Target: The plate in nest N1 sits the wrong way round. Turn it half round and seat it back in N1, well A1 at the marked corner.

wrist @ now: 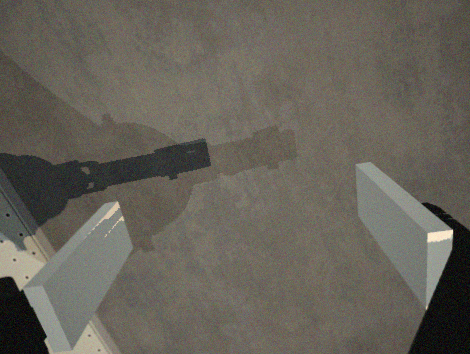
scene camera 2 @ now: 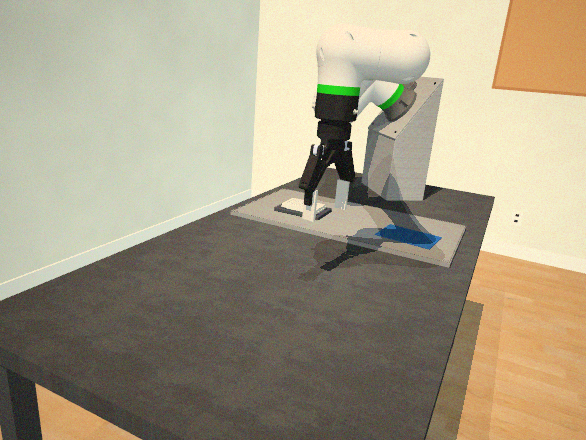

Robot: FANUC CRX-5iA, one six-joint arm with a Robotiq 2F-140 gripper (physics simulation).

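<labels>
Gripper: in the wrist view, in scene camera 2. Gripper, same spot: (wrist: 419,238) and (scene camera 2: 317,193).
</labels>
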